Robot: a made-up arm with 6 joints. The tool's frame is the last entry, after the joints. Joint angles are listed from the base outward. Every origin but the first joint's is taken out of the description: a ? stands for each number. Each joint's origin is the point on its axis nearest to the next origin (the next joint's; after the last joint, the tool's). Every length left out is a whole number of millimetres.
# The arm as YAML. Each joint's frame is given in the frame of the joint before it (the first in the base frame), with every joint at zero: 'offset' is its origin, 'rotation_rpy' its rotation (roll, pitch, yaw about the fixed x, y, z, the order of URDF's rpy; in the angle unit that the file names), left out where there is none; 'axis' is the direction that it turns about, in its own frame. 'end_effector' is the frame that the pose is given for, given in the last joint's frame.
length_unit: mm
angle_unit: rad
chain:
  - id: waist
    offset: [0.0, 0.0, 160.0]
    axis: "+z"
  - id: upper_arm
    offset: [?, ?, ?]
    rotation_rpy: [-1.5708, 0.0, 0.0]
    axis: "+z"
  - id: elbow
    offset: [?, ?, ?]
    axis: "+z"
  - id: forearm
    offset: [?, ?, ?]
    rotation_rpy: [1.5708, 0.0, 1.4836]
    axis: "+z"
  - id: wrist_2
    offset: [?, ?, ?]
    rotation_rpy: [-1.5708, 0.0, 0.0]
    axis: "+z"
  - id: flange
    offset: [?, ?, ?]
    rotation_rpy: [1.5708, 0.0, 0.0]
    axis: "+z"
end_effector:
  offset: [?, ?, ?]
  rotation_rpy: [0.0, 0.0, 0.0]
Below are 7 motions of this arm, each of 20 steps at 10 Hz.
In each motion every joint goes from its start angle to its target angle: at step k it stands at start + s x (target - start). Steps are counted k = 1, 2, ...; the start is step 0. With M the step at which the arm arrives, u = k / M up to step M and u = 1 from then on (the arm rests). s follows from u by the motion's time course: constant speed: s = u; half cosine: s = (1 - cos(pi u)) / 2; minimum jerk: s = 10 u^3 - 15 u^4 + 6 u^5.
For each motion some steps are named. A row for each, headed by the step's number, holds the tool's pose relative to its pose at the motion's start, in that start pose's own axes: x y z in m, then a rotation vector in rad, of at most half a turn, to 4 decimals.
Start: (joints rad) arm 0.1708 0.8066 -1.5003 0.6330 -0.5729 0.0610
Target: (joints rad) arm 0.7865 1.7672 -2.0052 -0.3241 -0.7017 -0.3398
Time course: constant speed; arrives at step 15
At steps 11, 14, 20:
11: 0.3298 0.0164 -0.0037 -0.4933 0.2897 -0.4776
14: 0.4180 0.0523 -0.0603 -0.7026 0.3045 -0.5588
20: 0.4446 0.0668 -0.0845 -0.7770 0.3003 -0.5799

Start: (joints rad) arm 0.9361 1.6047 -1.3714 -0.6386 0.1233 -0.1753
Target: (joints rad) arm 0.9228 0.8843 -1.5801 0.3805 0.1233 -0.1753
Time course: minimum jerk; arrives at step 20
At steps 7, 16, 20:
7: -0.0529 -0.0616 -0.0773 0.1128 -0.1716 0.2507
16: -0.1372 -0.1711 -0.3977 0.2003 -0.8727 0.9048
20: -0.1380 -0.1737 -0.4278 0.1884 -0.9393 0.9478

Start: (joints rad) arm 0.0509 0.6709 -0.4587 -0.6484 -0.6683 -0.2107
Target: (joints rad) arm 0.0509 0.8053 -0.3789 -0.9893 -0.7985 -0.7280
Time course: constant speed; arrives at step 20
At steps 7, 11, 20:
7: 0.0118 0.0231 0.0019 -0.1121 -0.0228 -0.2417
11: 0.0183 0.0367 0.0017 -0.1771 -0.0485 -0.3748
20: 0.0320 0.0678 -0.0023 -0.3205 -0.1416 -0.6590

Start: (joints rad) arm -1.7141 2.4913 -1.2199 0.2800 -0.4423 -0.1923
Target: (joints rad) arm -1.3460 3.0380 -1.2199 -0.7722 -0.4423 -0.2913
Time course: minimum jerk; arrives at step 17
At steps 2, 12, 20:
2: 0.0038 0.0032 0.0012 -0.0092 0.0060 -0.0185
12: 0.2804 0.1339 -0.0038 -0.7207 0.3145 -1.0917
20: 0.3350 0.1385 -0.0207 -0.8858 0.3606 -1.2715

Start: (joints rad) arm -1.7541 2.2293 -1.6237 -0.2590 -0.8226 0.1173
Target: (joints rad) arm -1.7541 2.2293 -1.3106 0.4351 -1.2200 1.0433
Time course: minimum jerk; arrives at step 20
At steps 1, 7, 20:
1: 0.0001 0.0000 -0.0001 0.0005 -0.0002 0.0017
7: 0.0140 -0.0087 -0.0168 0.1091 -0.0464 0.3327
20: 0.0603 -0.0447 -0.0954 0.4959 -0.4058 1.2301

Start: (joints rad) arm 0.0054 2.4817 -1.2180 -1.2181 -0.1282 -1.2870
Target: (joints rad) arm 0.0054 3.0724 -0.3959 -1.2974 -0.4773 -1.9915
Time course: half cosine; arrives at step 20
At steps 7, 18, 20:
7: -0.1327 0.0901 0.0268 -0.1019 -0.3487 -0.1477
18: -0.4021 0.2332 -0.1423 -0.0594 -1.2658 -0.2721
20: -0.4075 0.2347 -0.1521 -0.0512 -1.2956 -0.2680

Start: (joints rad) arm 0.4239 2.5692 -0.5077 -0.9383 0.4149 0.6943
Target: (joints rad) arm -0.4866 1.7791 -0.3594 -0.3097 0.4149 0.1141
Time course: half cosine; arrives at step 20
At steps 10, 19, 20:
10: 0.0478 -0.0753 -0.0419 -0.3009 -0.1696 0.4628
19: 0.1335 -0.1279 -0.0541 -0.4980 -0.3611 0.9573
20: 0.1347 -0.1283 -0.0541 -0.4995 -0.3635 0.9636

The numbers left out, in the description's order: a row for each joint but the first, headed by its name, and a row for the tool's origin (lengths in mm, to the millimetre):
upper_arm: 0.0 0.0 0.0
elbow: -325.0 -44.0 0.0
forearm: 318.0 -56.0 0.0
wrist_2: 0.0 0.0 0.0
flange: 0.0 -112.0 0.0
tool: 0.0 0.0 0.0

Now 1 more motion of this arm.
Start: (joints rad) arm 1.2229 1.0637 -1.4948 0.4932 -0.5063 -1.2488
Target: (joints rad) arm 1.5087 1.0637 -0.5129 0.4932 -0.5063 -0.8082
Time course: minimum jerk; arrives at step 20
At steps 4, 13, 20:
4: 0.0148 0.0183 -0.0077 -0.0486 0.0339 0.0255
13: 0.1551 0.1940 -0.2008 -0.6028 0.4976 0.2705
20: 0.1858 0.2180 -0.2929 -0.7672 0.6716 0.3123

